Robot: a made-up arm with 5 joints. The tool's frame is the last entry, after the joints.
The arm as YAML. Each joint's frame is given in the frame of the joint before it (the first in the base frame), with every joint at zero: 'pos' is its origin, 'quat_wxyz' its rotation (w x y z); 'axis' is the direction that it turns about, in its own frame. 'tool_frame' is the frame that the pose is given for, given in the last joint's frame.
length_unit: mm
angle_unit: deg
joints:
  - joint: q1
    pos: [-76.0, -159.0, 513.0]
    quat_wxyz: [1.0, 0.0, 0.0, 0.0]
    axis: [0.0, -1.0, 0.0]
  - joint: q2
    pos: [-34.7, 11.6, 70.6]
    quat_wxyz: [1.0, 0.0, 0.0, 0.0]
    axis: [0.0, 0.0, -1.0]
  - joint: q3
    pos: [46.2, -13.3, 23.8]
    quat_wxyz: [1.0, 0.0, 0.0, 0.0]
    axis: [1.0, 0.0, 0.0]
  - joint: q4
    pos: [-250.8, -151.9, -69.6]
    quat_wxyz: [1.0, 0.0, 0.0, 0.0]
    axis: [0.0, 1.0, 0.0]
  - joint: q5
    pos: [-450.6, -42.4, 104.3]
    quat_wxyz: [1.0, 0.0, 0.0, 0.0]
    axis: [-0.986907, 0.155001, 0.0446]
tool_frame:
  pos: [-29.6, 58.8, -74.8]
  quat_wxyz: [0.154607, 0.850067, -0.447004, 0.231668]
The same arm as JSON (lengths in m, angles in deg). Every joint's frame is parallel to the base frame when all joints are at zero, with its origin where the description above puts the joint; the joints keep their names.
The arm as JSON. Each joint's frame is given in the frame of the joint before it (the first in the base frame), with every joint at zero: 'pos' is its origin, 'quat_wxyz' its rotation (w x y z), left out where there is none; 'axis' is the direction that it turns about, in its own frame. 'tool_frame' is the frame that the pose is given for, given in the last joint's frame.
{"length_unit": "m", "angle_unit": "deg", "joints": [{"joint": "q1", "pos": [-0.076, -0.159, 0.513], "axis": [0.0, -1.0, 0.0]}, {"joint": "q2", "pos": [-0.0347, 0.0116, 0.0706], "axis": [0.0, 0.0, -1.0]}, {"joint": "q3", "pos": [0.0462, -0.0133, 0.0238], "axis": [1.0, 0.0, 0.0]}, {"joint": "q4", "pos": [-0.2508, -0.1519, -0.0696], "axis": [0.0, 1.0, 0.0]}, {"joint": "q5", "pos": [-0.4506, -0.0424, 0.1043], "axis": [-0.986907, 0.155001, 0.0446]}], "tool_frame": {"pos": [-0.0296, 0.0588, -0.0748], "quat_wxyz": [0.154607, 0.850067, -0.447004, 0.231668]}}
